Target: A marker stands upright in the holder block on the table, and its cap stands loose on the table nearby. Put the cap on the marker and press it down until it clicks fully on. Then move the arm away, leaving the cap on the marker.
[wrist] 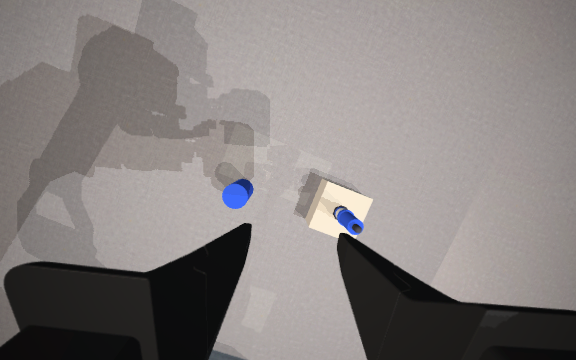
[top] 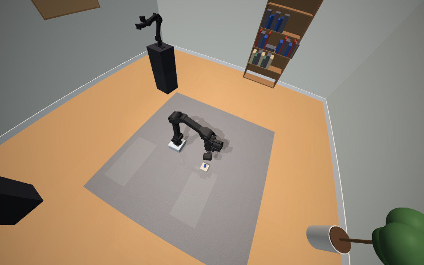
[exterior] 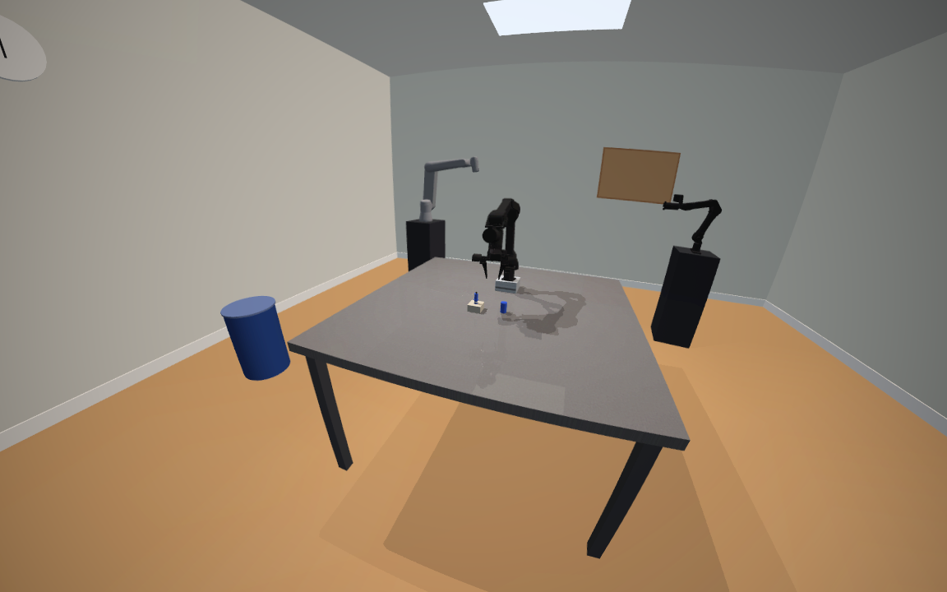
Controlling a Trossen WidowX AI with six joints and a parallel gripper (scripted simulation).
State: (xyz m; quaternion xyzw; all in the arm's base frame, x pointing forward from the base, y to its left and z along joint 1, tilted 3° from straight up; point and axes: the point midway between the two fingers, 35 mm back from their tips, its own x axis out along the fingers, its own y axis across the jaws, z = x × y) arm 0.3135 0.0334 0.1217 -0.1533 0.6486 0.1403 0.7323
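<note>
Right now the blue cap is 3 cm behind my gripper tip, 5 cm to the left of it and 13 cm below it.
</note>
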